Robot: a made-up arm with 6 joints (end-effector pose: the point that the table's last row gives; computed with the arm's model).
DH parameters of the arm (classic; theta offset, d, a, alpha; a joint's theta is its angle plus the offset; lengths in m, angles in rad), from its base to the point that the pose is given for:
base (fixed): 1.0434 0 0.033 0
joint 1: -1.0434 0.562 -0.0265 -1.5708
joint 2: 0.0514 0 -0.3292 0
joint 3: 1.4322 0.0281 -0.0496 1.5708
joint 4: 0 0.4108 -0.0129 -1.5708
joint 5: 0 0.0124 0.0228 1.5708
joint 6: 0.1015 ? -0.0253 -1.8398
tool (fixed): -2.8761 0.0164 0 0
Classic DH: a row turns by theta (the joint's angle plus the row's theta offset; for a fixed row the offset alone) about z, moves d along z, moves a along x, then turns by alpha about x.
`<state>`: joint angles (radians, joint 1 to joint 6).
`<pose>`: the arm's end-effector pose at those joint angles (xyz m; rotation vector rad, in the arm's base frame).
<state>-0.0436 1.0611 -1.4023 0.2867 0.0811 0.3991</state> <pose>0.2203 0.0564 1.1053 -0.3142 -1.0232 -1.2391</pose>
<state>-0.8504 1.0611 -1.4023 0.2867 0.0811 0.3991</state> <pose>0.1777 -0.0992 1.1053 -0.7751 -0.9178 -1.9539</pose>
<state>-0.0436 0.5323 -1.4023 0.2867 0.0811 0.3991</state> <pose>-0.0848 0.0698 1.1465 0.0030 -1.4869 -1.3433</pose>
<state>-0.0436 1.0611 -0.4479 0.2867 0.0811 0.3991</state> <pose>0.2647 0.0545 0.6952 -0.7761 -0.1722 -0.9282</pose>
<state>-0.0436 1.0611 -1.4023 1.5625 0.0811 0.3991</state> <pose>0.2217 0.0306 1.0996 0.8370 -0.2585 -1.1475</pose>
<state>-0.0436 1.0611 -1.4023 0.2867 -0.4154 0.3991</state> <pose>0.2086 0.0527 1.1160 -0.0507 -1.4013 -1.4865</pose>
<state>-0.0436 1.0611 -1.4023 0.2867 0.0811 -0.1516</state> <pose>0.2209 0.0726 1.1045 -0.8314 -1.3221 -1.1218</pose>
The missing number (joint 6, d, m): 0.0367
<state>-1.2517 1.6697 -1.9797 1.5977 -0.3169 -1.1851</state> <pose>0.1689 -0.3441 1.1459 -1.4424 -0.6373 -2.5269</pose>
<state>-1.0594 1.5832 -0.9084 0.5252 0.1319 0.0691</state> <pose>0.2509 -0.3034 0.7055 -0.9054 0.3199 -1.7450</pose>
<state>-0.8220 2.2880 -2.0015 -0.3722 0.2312 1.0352</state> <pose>0.4776 -0.4275 0.7680 -0.9253 -0.0228 -1.8070</pose>
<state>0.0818 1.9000 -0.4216 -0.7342 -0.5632 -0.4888</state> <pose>0.2279 0.1185 0.4416 -1.2288 -1.2605 0.7099</pose>
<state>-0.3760 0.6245 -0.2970 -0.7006 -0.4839 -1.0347</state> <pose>0.1898 0.0318 0.6902 -2.5222 -1.7768 0.2045</pose>
